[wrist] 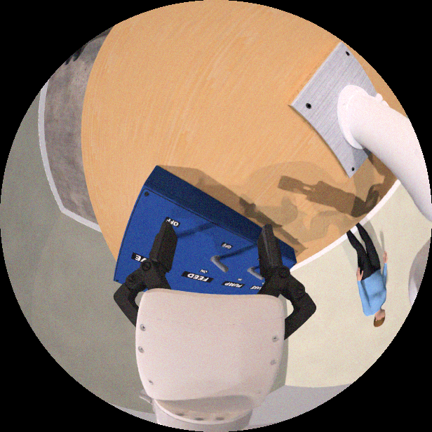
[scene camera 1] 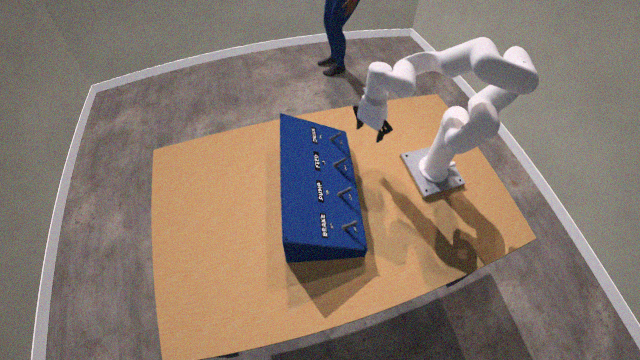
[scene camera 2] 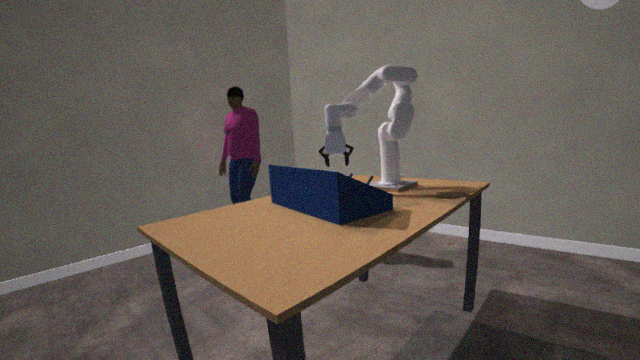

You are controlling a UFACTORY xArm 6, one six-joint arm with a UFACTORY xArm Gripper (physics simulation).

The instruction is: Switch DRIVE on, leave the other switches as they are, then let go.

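Places are measured from the arm's base along level axes (x ahead, y left, z up), in centimetres.
Pixels of known places: gripper, fingertip midpoint: (scene camera 1: 369,133) (scene camera 2: 337,166); arm's base, origin of the base link: (scene camera 1: 433,169) (scene camera 2: 391,183).
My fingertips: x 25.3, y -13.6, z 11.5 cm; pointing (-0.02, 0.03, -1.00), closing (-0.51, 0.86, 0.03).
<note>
Ahead of a thing's pixels: the offset from my fingertips to its top centre. Level surfaces: height alone.
A blue sloped panel (scene camera 1: 300,200) (scene camera 2: 305,190) (wrist: 190,250) stands on the table. The DRIVE lever @[dx +11.3, dy -3.6, dz -0.7 cm] (scene camera 1: 336,138) is at its far end in scene camera 1, followed by the FEED lever @[dx +13.3, dy +8.2, dz -0.7 cm] (scene camera 1: 340,165) (wrist: 219,263), the PUMP lever @[dx +15.2, dy +20.1, dz -0.7 cm] (scene camera 1: 345,193) (wrist: 256,272) and the BRAKE lever @[dx +17.2, dy +31.9, dz -0.7 cm] (scene camera 1: 349,227). All four lean alike, toward the robot base, the OFF side. My gripper (scene camera 1: 369,134) (scene camera 2: 337,164) (wrist: 216,231) is open and empty, above the panel's DRIVE end and apart from the levers. In the wrist view its left finger hides the DRIVE lever and part of its label.
The robot base plate (scene camera 1: 407,162) (scene camera 2: 411,185) (wrist: 320,100) is fixed on the wooden table @[dz -13.6 cm] (scene camera 1: 215,225) (scene camera 2: 240,250) (wrist: 200,90), beside the panel's lever side. A person in blue trousers (scene camera 1: 336,40) (scene camera 2: 242,135) stands beyond the table. Another person in a light blue shirt (wrist: 374,290) shows in the wrist view.
</note>
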